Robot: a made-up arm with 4 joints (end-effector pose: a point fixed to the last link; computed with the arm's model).
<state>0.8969 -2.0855 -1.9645 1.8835</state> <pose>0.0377 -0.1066 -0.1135 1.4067 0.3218 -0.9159</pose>
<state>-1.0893 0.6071 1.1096 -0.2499</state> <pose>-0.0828 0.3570 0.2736 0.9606 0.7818 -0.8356</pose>
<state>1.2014 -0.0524 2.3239 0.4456</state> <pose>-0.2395 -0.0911 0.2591 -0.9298 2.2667 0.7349</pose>
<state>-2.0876 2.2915 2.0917 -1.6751</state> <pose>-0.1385 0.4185 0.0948 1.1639 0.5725 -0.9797</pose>
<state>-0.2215 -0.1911 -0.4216 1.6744</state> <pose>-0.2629 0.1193 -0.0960 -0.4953 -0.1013 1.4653</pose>
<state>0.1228 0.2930 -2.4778 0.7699</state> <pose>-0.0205 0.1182 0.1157 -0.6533 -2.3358 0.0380</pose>
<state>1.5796 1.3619 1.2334 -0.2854</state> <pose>0.1556 -0.3436 0.3021 -0.1467 1.8181 1.7978</pose>
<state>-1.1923 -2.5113 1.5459 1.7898</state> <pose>-0.1425 0.2819 -0.2425 0.4072 1.7538 -1.4348</pose>
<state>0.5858 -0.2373 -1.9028 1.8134</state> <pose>-0.0872 0.0186 -0.0305 -1.5256 -1.8164 1.6726</pose>
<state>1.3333 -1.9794 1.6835 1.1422</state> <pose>-0.1827 -0.2568 -0.2592 -1.3173 0.7868 0.3148</pose>
